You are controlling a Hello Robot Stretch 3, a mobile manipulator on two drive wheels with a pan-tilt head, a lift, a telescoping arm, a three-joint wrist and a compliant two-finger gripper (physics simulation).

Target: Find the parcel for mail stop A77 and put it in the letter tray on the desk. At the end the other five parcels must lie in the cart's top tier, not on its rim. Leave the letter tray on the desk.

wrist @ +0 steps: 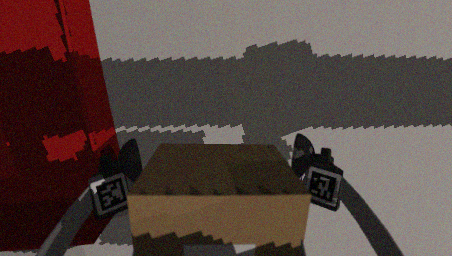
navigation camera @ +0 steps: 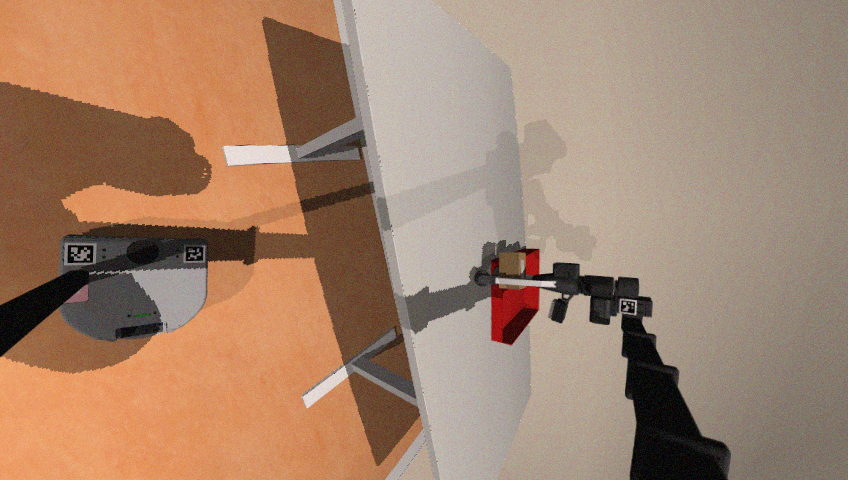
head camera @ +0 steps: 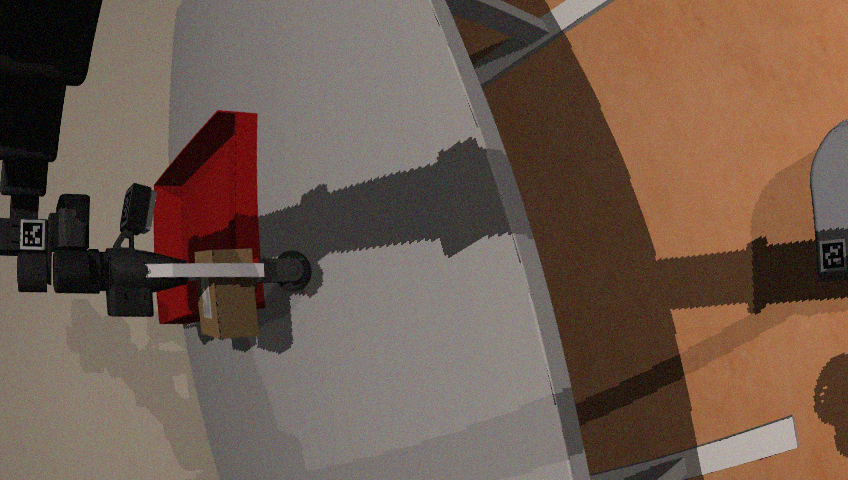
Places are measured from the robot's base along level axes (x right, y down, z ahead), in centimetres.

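Pixels of known places: gripper, fingertip midpoint: (navigation camera: 484, 275) (head camera: 282, 274); robot's base, link origin: (navigation camera: 143, 251).
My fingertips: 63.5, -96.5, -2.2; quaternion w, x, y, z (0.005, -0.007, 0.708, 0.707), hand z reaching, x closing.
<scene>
Ahead of a thing's pixels: the offset from my fingertips to its top centre, as dx, dy, dz. Level surfaces: height alone.
My gripper (head camera: 292, 270) (navigation camera: 483, 277) (wrist: 217, 155) is shut on a brown cardboard parcel {+0.1, -10.4, +2.1} (head camera: 238, 312) (navigation camera: 509, 262) (wrist: 215, 217), with one fingertip on each side of it in the wrist view. A pale label shows on the parcel's side, too small to read. The red letter tray {+26.2, -5.0, -7.0} (head camera: 208, 205) (navigation camera: 504, 312) (wrist: 30, 22) stands on the grey desk {dy +1.4} (head camera: 380, 333) (navigation camera: 440, 107) (wrist: 280, 30). The parcel overlaps one end of the tray in the head and navigation views; in the wrist view it is beside the tray's wall. The cart and the other five parcels do not show.
My wheeled base (head camera: 836, 178) (navigation camera: 184, 297) stands on the orange floor {dy +96.5} (head camera: 714, 148) (navigation camera: 238, 416), off the desk's long edge. White desk feet (head camera: 749, 443) (navigation camera: 258, 155) stick out from under that edge. My dark arm (navigation camera: 663, 398) reaches along the far side of the desk.
</scene>
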